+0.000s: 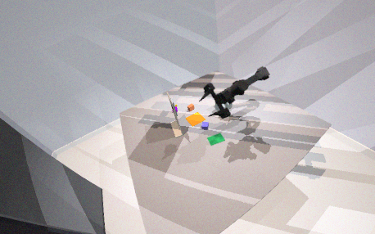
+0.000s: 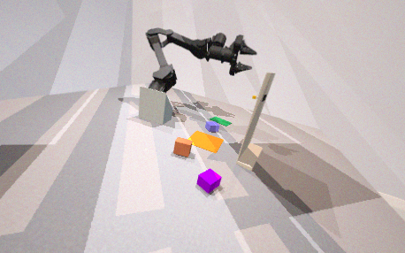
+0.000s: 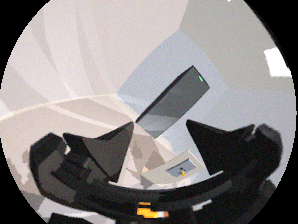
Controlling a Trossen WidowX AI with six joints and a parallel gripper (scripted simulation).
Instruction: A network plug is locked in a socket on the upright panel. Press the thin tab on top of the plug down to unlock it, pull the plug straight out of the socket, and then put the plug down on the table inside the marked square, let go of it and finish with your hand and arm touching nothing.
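My gripper tip is 5 cm short of the network plug, 28 cm to the left of it and 10 cm above it. The rest, counted from my gripper tip: flat green patch 8 cm behind, 2 cm to the right, 31 cm below; upright beige panel 7 cm ahead, 28 cm to the right, 18 cm below; violet cube 9 cm behind, 16 cm to the right, 30 cm below.
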